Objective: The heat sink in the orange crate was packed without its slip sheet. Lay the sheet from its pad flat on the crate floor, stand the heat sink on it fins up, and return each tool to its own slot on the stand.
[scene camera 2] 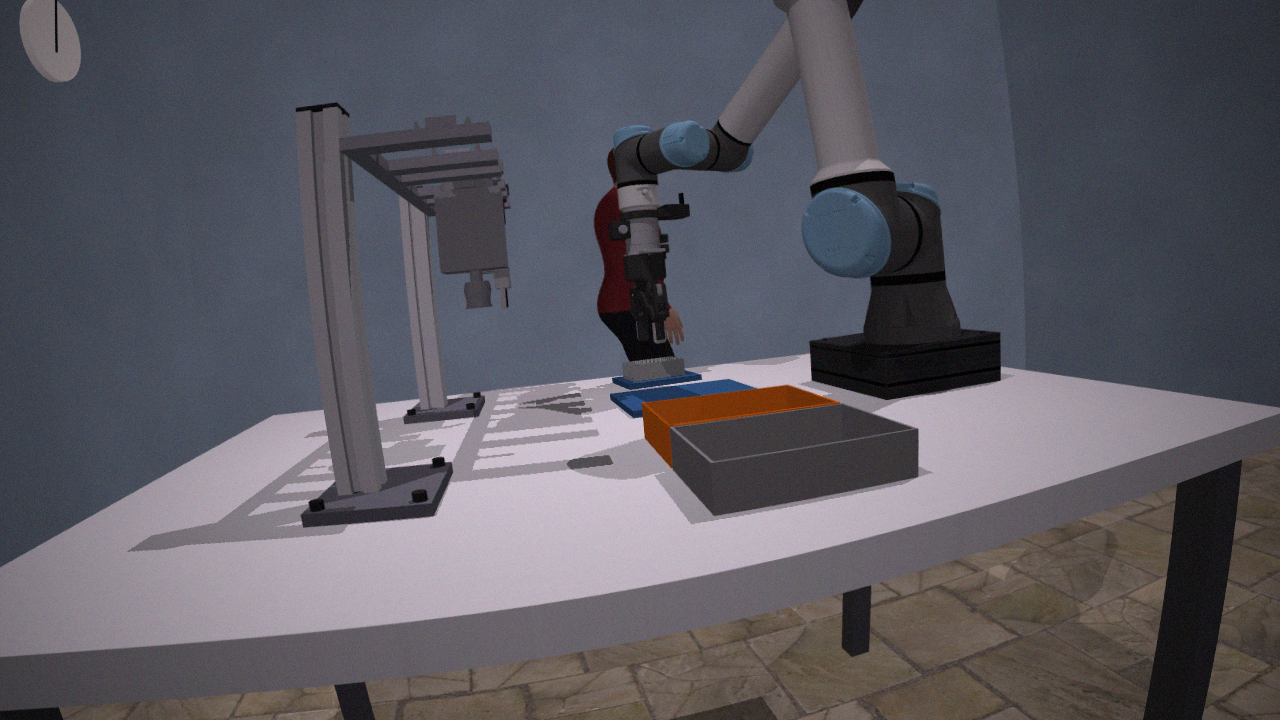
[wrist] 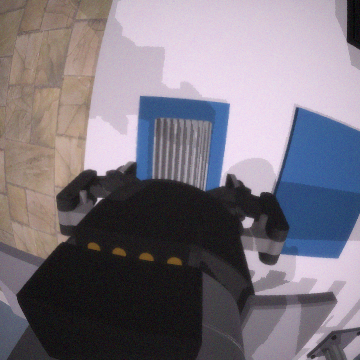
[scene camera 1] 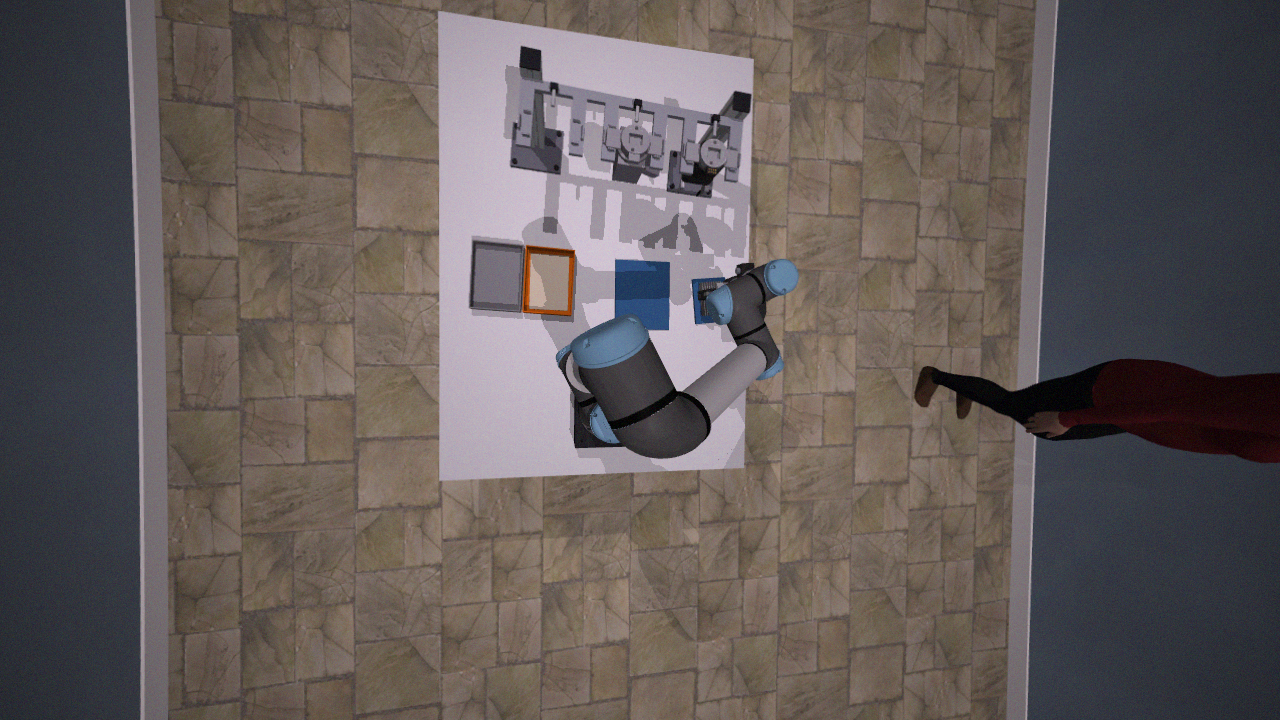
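Where they show: hand, tool point: (scene camera 2: 642, 245); arm's base, link origin: (scene camera 2: 912, 337).
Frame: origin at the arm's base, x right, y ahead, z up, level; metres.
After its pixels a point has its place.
Note:
The grey heat sink (scene camera 1: 709, 287) {y 0.373, x 0.310, z -0.034 m} (scene camera 2: 653, 368) {y 0.348, x 0.291, z -0.041 m} (wrist: 181, 145) {y 0.318, x 0.324, z -0.031 m} stands fins up on a small blue plate (scene camera 1: 698, 316) {y 0.285, x 0.287, z -0.061 m} (wrist: 220, 116) {y 0.279, x 0.288, z -0.061 m}. My gripper (scene camera 2: 659, 334) (wrist: 181, 174), the adaptive one, is open above the heat sink, with its fingers spread to both sides of it and a gap below the tips. The orange crate (scene camera 1: 526, 300) {y 0.307, x -0.231, z -0.067 m} (scene camera 2: 657, 433) {y 0.456, x -0.179, z -0.047 m} has a pale cream sheet (scene camera 1: 551, 279) {y 0.371, x -0.162, z -0.065 m} on its floor and no heat sink in it. The larger blue pad (scene camera 1: 641, 308) {y 0.301, x 0.106, z -0.060 m} (scene camera 2: 680, 394) {y 0.351, x 0.105, z -0.061 m} (wrist: 317, 205) {y 0.358, x 0.119, z -0.061 m} shows no sheet on it. The tool stand (scene camera 1: 595, 96) {y 0.721, x -0.076, z 0.272 m} (scene camera 2: 335, 295) {y 0.757, x -0.223, z 0.128 m} holds two tools; its left slot in scene view 1 is empty.
A grey crate (scene camera 1: 472, 277) {y 0.360, x -0.376, z -0.044 m} (scene camera 2: 814, 470) {y 0.375, x -0.379, z -0.047 m} stands against the orange crate. One stored tool (scene camera 1: 635, 143) {y 0.630, x 0.015, z 0.277 m} hangs in the stand's middle slot and another (scene camera 1: 713, 154) {y 0.627, x 0.196, z 0.277 m} in the right one. A person (scene camera 1: 1154, 407) (scene camera 2: 613, 268) stands beyond the table.

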